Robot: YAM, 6 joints.
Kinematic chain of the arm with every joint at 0, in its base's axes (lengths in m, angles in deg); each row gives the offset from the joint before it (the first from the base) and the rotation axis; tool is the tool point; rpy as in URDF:
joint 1: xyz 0 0 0.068 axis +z
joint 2: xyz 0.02 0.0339 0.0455 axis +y
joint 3: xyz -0.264 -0.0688 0 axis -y
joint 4: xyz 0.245 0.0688 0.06 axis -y
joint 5: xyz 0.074 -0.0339 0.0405 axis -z
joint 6: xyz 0.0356 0 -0.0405 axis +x
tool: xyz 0 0 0 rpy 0 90 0
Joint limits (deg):
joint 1: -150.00..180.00
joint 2: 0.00..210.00
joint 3: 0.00..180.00
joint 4: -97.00..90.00
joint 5: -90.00..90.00
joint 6: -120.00..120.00
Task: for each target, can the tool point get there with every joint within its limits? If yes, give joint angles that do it. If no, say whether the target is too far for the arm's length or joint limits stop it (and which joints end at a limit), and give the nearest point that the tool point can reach.
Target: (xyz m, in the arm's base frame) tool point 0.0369 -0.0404 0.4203
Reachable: yes | joints -55.77 25.93 61.95 -36.66 -12.62 71.22
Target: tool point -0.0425 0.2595 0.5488
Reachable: yes | joints -80.09 18.59 91.77 41.78 -4.45 -92.20
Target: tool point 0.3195 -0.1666 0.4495
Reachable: yes | joints -31.60 89.43 90.87 1.95 -45.84 79.50
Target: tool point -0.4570 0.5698 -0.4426
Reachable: no: too far | nearest point -0.3255 0.4058 -0.2576 | short by 0.280 m
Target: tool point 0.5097 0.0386 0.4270
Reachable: yes | joints 0.60 149.33 158.38 60.33 -69.25 1.62
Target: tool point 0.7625 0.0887 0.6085
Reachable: no: too far | nearest point 0.5382 0.0626 0.4590 | short by 0.271 m
